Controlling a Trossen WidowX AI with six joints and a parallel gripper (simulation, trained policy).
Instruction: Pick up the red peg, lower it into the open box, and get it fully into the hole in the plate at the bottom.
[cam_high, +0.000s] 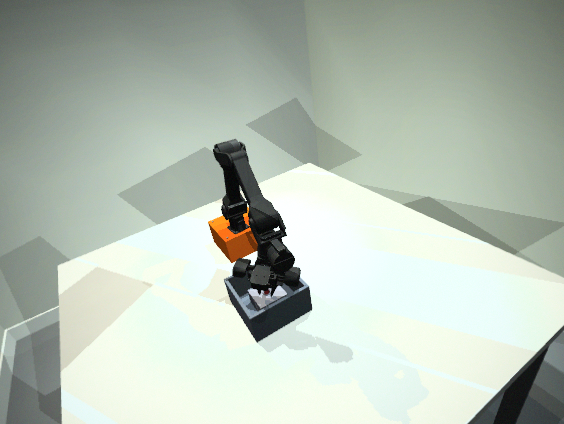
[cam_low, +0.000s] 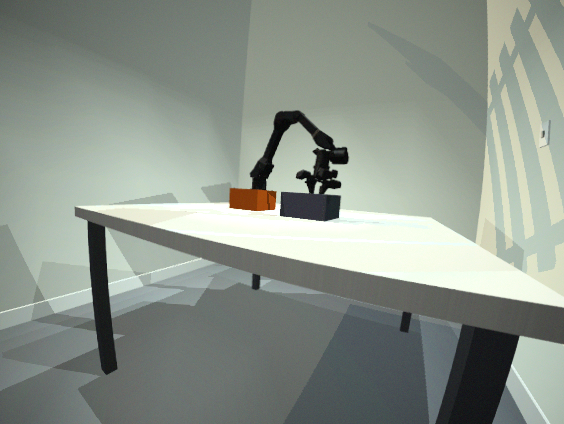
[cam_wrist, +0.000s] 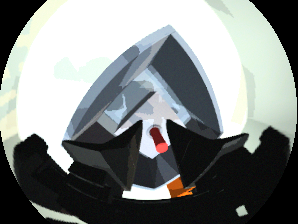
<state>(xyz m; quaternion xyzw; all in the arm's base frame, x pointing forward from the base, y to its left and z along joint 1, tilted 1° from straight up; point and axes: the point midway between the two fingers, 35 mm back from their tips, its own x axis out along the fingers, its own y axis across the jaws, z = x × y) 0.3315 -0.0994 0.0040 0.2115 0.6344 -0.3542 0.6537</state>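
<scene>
The red peg is 20 mm to the left of my gripper tip and 20 mm behind it. From my gripper tip the other things lie so: plate (30 mm below, 20 mm behind, 10 mm to the left); then dark grey box (50 mm below, 20 mm behind, 10 mm to the left).
</scene>
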